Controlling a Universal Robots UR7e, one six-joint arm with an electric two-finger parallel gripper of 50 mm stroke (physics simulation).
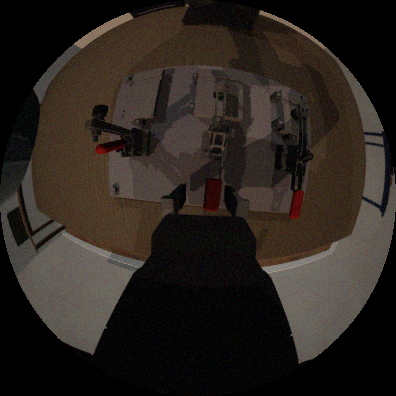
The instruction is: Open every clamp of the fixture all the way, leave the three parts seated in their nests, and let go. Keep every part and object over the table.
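Frame: origin at the arm's base, x ahead, y left, z up, level; centimetres.
Seen in the pictures: gripper, fingertip midpoint: (pixel 204 192).
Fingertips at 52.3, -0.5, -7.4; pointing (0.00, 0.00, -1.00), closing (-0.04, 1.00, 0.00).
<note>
Offsets run from my fingertips to a thing's top centre, as dx, dy, dz. "*": to the spot under its first point. Level surfaces: height alone.
The fixture's light base plate @(* -8.9, -3.2, -1.2) (pixel 185 125) lies on the table with three clamps. The left clamp @(* -6.3, -9.1, +1.5) (pixel 135 142) has its arm swung out to the left, off its part, and its red handle @(* -5.6, -9.2, +6.4) (pixel 110 146) points left. The middle clamp @(* -6.5, +1.2, +2.4) (pixel 218 140) has its arm over the middle part @(-14.1, +1.0, +0.9) (pixel 204 102), and its red handle @(-0.6, +0.8, +3.0) (pixel 213 194) points toward the gripper. The right clamp @(-6.3, +11.9, +5.0) (pixel 295 157) has its arm along the right nest; its red handle @(-0.7, +11.8, +4.4) (pixel 296 204) points to the near edge. The left part @(-14.8, -9.9, +0.4) (pixel 142 97) sits flat in its nest. The right part is hard to make out. My gripper (pixel 204 192) is open, its fingers on either side of the middle handle.
The wooden table @(dz -2.7) (pixel 70 185) surrounds the plate. A dark block-like object (pixel 221 17) stands at the far edge. A blue metal frame (pixel 386 170) is off the table at the right, and a brown-framed stand (pixel 27 220) at the left. Shadows darken the right side.
</note>
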